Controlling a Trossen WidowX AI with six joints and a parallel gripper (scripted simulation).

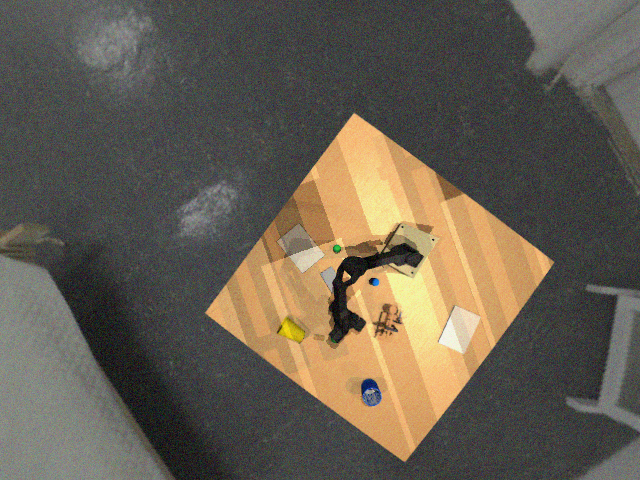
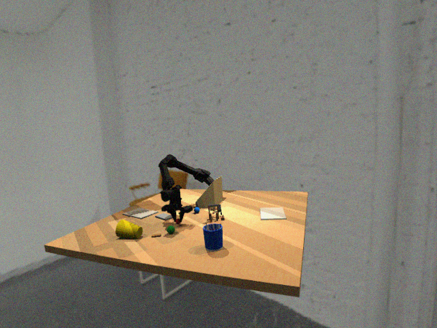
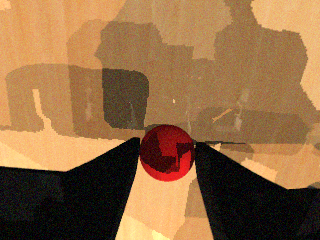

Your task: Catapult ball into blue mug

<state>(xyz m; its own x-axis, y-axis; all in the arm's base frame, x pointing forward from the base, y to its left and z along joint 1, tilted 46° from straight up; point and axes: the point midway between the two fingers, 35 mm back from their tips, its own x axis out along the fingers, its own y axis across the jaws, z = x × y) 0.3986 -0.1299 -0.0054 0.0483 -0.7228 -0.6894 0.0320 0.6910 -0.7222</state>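
Right now my gripper tip is 210 mm to the right of the catapult, 90 mm past it and 40 mm below it. Also, from my gripper tip: red ball: 10 mm above; small wooden block: 190 mm ahead, 30 mm to the right, 10 mm below; grey slab: 150 mm to the right, 90 mm behind.
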